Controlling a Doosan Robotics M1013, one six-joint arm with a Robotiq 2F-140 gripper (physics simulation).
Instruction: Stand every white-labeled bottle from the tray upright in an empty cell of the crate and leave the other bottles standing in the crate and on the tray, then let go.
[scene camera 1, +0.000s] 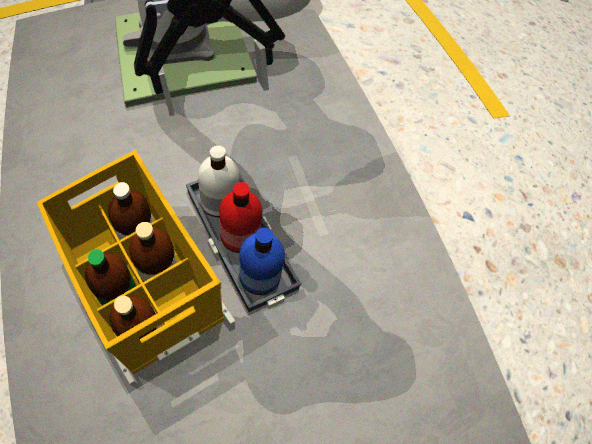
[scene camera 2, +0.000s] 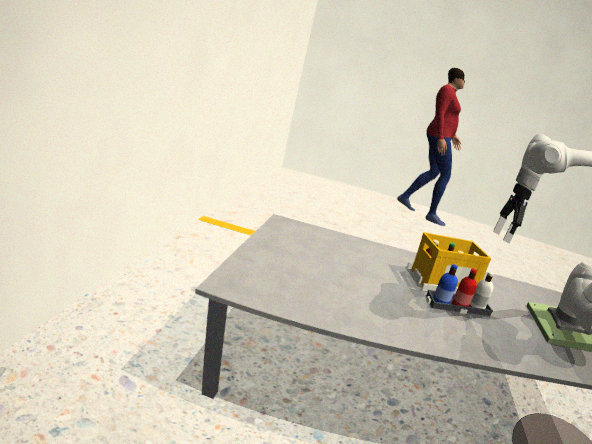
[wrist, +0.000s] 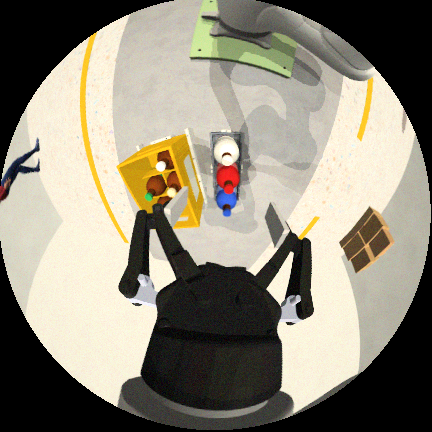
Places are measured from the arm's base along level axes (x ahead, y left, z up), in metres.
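Where they show: gripper, between the fingertips: (scene camera 1: 217, 96) (scene camera 2: 500, 237) (wrist: 227, 201); arm's base, origin of its link: (scene camera 2: 568, 321).
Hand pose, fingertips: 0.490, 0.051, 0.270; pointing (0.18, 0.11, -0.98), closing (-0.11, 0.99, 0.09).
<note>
Things, the pixels of their top centre, and the offset from my fingertips, as dx, dy, dz. "spot": a spot on its surface instead. Level surfaces: height alone.
- white bottle, centre of its top: (scene camera 1: 217, 151) (wrist: 226, 160) (scene camera 2: 491, 272) -0.013, +0.000, -0.144
- red bottle, centre of its top: (scene camera 1: 241, 188) (wrist: 228, 189) (scene camera 2: 474, 269) +0.067, +0.027, -0.144
- blue bottle, centre of its top: (scene camera 1: 264, 235) (wrist: 226, 213) (scene camera 2: 454, 265) +0.154, +0.046, -0.144
- dark tray, a spot on its surface: (scene camera 1: 272, 300) spot: +0.207, +0.057, -0.289
- yellow crate, centre of its top: (scene camera 1: 160, 226) (wrist: 178, 198) (scene camera 2: 460, 250) +0.122, -0.106, -0.129
- table, height of its surface: dz -0.304
A white bottle (scene camera 1: 219, 177) (scene camera 2: 482, 293) (wrist: 226, 149), a red bottle (scene camera 1: 240, 215) (scene camera 2: 466, 291) (wrist: 228, 176) and a blue bottle (scene camera 1: 262, 262) (scene camera 2: 446, 287) (wrist: 226, 199) stand upright in a row on the dark tray (scene camera 1: 272, 300) with paler bands as labels. The yellow crate (scene camera 1: 210, 307) (scene camera 2: 427, 262) (wrist: 137, 175) has six cells. Brown bottles with white, cream and green caps stand in four; the back-left and front-right cells in scene camera 1 are empty. My gripper (scene camera 1: 215, 90) (scene camera 2: 503, 234) (wrist: 227, 201) is open and empty, high above the table.
The crate stands close beside the tray, with pale brackets around its foot. The robot's green base plate (scene camera 1: 225, 80) (scene camera 2: 552, 332) (wrist: 240, 60) is on the table (scene camera 2: 310, 280). A person (scene camera 2: 444, 115) is beyond the table. A brown divided box (wrist: 367, 240) stands off to the side.
</note>
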